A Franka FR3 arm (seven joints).
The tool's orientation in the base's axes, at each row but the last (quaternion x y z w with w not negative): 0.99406 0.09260 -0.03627 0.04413; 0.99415 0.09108 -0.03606 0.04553; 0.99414 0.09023 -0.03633 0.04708; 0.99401 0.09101 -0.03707 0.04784; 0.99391 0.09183 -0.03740 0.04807; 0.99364 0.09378 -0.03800 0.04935; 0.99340 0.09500 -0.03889 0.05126; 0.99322 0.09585 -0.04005 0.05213; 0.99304 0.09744 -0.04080 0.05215
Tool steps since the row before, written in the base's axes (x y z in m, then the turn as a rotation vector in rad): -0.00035 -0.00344 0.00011 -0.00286 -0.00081 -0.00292; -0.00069 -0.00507 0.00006 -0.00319 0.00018 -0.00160; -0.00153 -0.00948 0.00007 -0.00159 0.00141 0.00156; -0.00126 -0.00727 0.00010 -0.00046 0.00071 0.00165; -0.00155 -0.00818 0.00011 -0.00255 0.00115 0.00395; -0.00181 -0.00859 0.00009 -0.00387 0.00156 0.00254; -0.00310 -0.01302 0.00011 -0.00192 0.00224 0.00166; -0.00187 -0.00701 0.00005 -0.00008 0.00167 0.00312; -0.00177 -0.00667 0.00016 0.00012 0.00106 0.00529
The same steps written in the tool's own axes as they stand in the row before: -0.00097 0.00331 0.00024 -0.00272 0.00002 0.00316; -0.00158 0.00484 0.00048 -0.00297 -0.00090 0.00177; -0.00318 0.00901 0.00098 -0.00144 -0.00154 -0.00159; -0.00253 0.00689 0.00072 -0.00046 -0.00063 -0.00168; -0.00299 0.00773 0.00083 -0.00262 -0.00125 -0.00387; -0.00335 0.00806 0.00093 -0.00372 -0.00203 -0.00243; -0.00545 0.01213 0.00152 -0.00161 -0.00240 -0.00176; -0.00314 0.00648 0.00086 -0.00005 -0.00135 -0.00327; -0.00301 0.00617 0.00071 -0.00016 -0.00050 -0.00537
